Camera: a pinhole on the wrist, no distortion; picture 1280 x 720 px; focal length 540.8 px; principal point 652.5 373.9 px. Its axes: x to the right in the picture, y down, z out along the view. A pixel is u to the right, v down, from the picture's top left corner.
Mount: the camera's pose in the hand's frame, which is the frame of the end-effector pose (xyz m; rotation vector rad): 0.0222 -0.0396 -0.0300 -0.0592 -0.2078 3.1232
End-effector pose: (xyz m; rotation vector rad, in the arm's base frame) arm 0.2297 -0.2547 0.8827 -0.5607 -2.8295 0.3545
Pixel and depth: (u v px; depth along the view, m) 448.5 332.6 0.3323
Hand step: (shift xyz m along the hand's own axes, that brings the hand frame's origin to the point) 0.1349 -0.0601 0.3071
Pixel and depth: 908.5 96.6 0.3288
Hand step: -0.1446 0.0861 0.3123
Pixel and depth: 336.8 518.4 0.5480
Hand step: 0.3196 -0.2615 0.5052
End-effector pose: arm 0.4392 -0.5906 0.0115 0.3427 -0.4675 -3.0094
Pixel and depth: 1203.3 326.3 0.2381
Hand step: -0.2291 -0.0471 0.1996
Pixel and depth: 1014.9 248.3 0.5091
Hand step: -0.3373 0.0148 0.4773
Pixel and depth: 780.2 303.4 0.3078
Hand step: -0.0619 -0.0396 0.2775
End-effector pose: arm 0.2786 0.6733 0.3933 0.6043 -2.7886 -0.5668
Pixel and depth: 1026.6 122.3 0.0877
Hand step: -0.0414 -0.0099 0.0600
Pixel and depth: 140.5 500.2 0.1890
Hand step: 0.1934 -0.1107 0.1580
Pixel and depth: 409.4 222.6 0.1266
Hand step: 0.0745 -0.0220 0.1022
